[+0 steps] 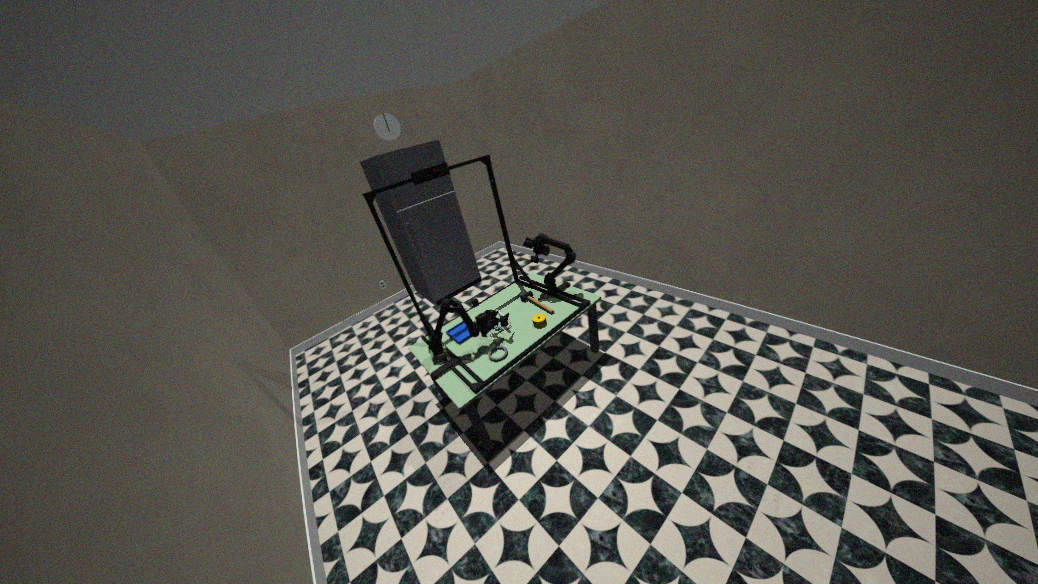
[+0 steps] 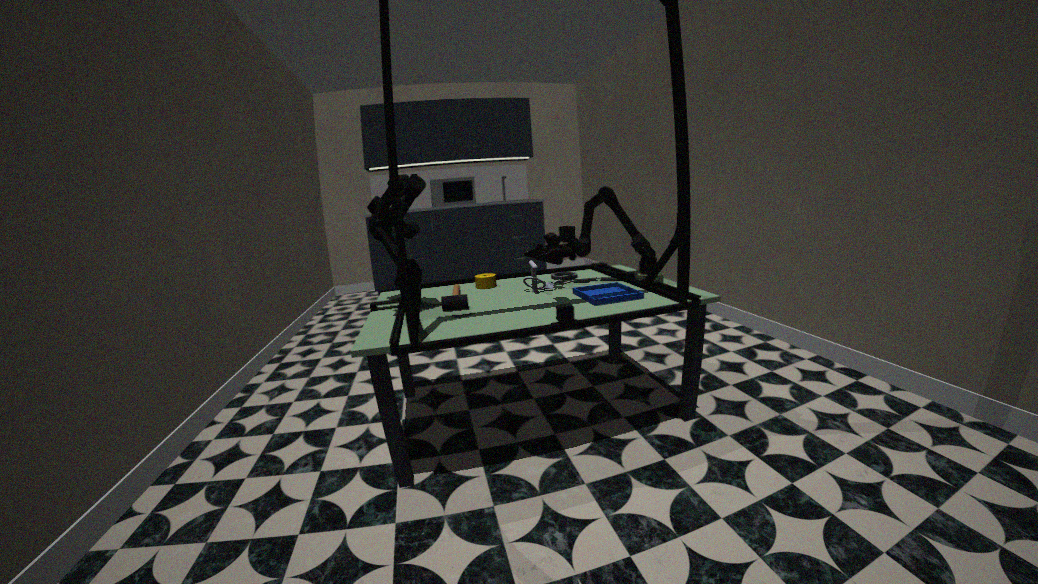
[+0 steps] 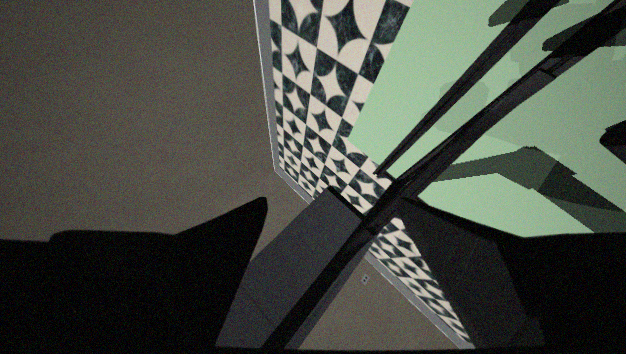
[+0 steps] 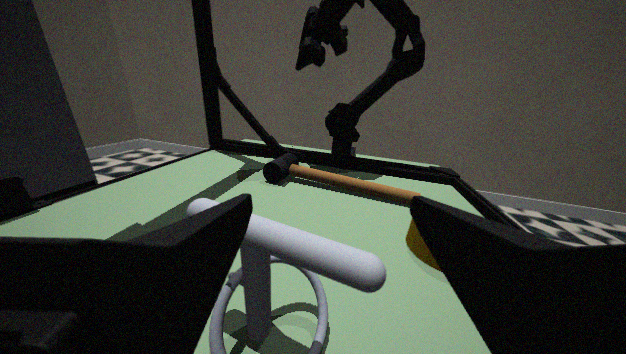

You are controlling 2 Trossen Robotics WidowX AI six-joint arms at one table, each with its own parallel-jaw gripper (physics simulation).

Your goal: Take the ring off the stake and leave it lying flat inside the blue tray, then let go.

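Frame: origin at the left arm's base, x ahead, y left, z up, level; centimetres.
Seen in the pictures: left gripper, between the fingertips: (image 1: 537, 253) (image 2: 382, 235) (image 3: 332, 203) (image 4: 298, 59); right gripper, between the fingertips: (image 1: 503, 312) (image 2: 529, 256) (image 4: 332, 202); left arm's base, origin of its link: (image 1: 552, 291) (image 4: 339, 158); right arm's base, origin of its link: (image 1: 438, 351) (image 2: 648, 272).
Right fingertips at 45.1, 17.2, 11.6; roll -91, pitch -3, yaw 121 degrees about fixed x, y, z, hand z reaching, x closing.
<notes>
Offsets run from my right fingertips to a thing's top centre, as dx, dy, dz. Level surfaces: height alone.
A white T-shaped stake @(+1.3, -3.3, -2.1) (image 4: 304, 246) (image 2: 534, 272) stands on the green table @(dz -13.6) (image 4: 364, 316) (image 1: 459, 389) (image 2: 494, 322). A grey ring (image 4: 323, 309) (image 1: 498, 352) lies around the foot of its post. My right gripper (image 4: 332, 202) (image 1: 498, 327) (image 2: 540, 253) is open and empty, low over the stake, with a finger on each side of the crossbar. The blue tray @(+28.0, -16.6, -11.3) (image 1: 459, 333) (image 2: 609, 292) lies on the table beside the right arm. My left gripper (image 1: 531, 243) (image 2: 403, 191) (image 4: 298, 59) is open and empty, raised high at the other end of the table.
A hammer @(-28.8, -10.6, -8.6) (image 4: 347, 182) (image 1: 536, 303) (image 2: 454, 301) with a wooden handle lies beyond the stake. A yellow disc @(-19.9, +9.5, -8.6) (image 1: 540, 320) (image 2: 485, 280) (image 4: 417, 246) sits near it. A black frame (image 1: 490, 174) (image 2: 676, 145) rises around the table.
</notes>
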